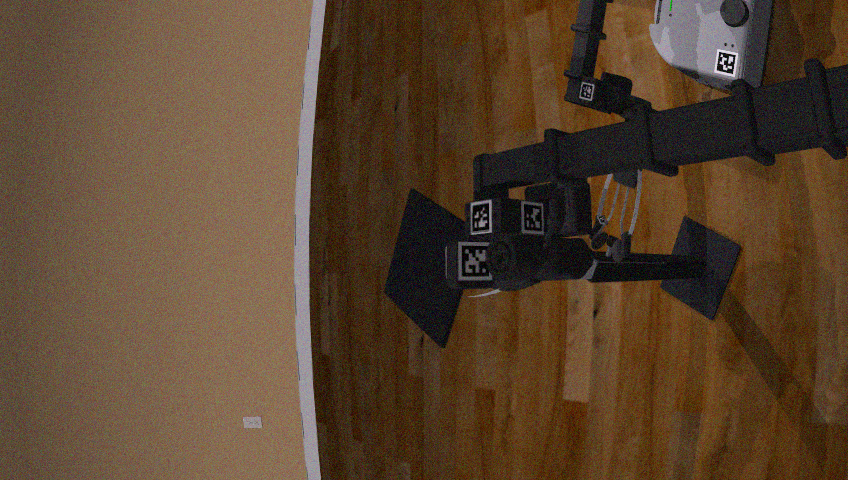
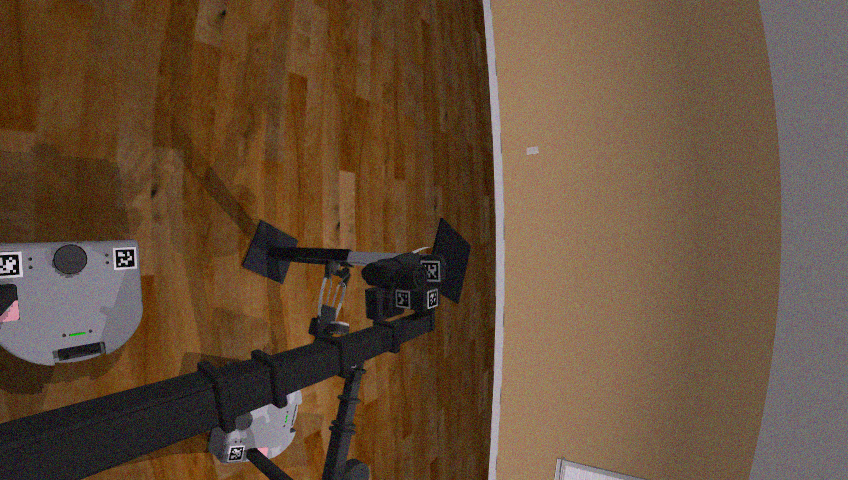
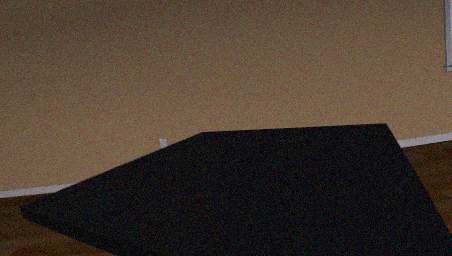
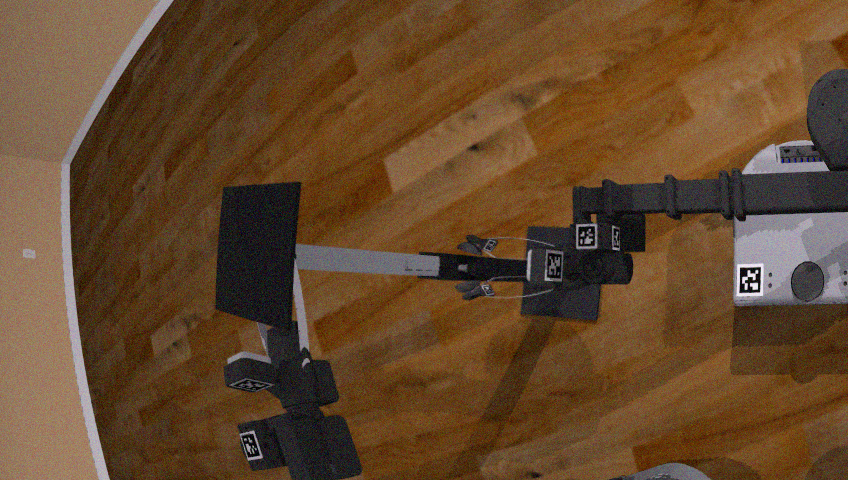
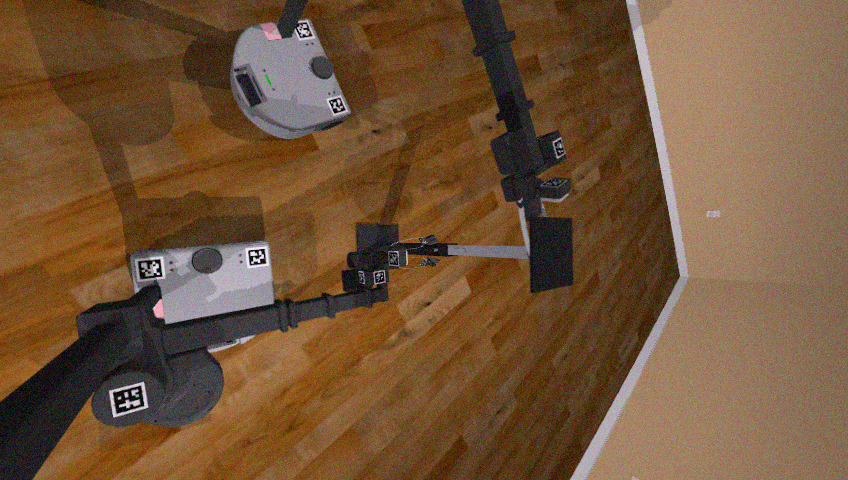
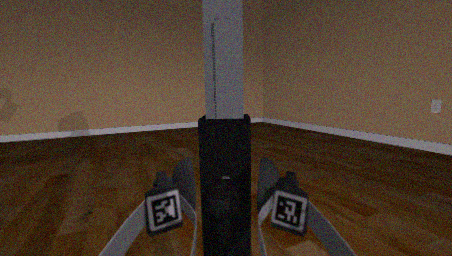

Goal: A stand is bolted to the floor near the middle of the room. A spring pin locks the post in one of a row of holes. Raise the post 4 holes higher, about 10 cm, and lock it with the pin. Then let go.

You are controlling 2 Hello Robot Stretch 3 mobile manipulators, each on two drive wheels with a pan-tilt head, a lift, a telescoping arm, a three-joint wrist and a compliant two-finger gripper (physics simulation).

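Note:
The stand has a dark base plate [image 1: 723, 249] [image 4: 565, 306] [image 5: 376, 231], an upright black sleeve [image 6: 225, 150] [image 2: 315, 255], a light grey post [image 4: 357, 260] [image 5: 487, 251] [image 6: 223, 60] rising from it and a square dark top plate [image 1: 416, 267] [image 3: 280, 185] [image 4: 258, 249] [image 5: 551, 255]. The small pin [image 4: 462, 267] [image 6: 226, 177] shows on the sleeve. My r2 gripper [image 4: 473, 267] [image 5: 429, 251] [image 6: 226, 187] is open, one finger on each side of the sleeve at pin height, gaps showing. My r1 gripper [image 4: 284, 339] is close at the top plate's edge; its fingertips are hidden beneath it.
The r1 arm [image 1: 702, 130] [image 5: 499, 65] reaches over the r2 arm [image 1: 586, 47] [image 4: 696, 196]. The r1 base [image 5: 291, 89] and r2 base [image 4: 773, 249] [image 5: 208, 285] stand apart on the wood floor. Tan walls [image 4: 29, 208] [image 5: 743, 148] lie beyond the stand.

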